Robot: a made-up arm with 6 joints.
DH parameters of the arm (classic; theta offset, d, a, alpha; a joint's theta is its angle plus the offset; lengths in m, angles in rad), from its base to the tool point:
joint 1: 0 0.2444 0 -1.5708
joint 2: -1.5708 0 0.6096 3.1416
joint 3: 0 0 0 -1.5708
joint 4: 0 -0.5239 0 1.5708
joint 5: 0 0.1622 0 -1.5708
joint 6: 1.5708 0 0 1.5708
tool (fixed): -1.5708 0 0 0
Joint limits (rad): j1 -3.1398..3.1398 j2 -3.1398..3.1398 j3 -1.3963..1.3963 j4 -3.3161..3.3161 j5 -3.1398..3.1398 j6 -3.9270..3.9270
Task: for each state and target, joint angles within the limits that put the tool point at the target. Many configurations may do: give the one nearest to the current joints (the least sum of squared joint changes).
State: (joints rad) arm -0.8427 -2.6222 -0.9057 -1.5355 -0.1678 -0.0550
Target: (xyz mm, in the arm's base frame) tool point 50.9 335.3 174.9
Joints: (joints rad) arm -1.5661 -2.8714 -0.6944 -1.9001 -0.1678 -0.0550
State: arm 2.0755 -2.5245 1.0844 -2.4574 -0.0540 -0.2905
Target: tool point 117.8 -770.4 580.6
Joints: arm 1.8640 -1.8501 0.2973 -2.3152 -0.0540 -0.2905
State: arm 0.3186 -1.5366 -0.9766 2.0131 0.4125 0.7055
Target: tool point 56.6 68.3 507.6
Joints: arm 0.1551 -0.8599 -1.3902 1.9413 0.4125 0.7055
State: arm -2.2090 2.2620 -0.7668 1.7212 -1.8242 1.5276
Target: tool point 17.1 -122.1 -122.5
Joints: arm -2.1032 1.8108 -1.1760 2.0634 -1.8242 1.5276
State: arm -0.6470 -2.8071 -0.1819 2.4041 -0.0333 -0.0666
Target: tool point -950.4 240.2 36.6
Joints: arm -0.1460 -2.2667 0.2888 2.2303 -0.0333 -0.0666
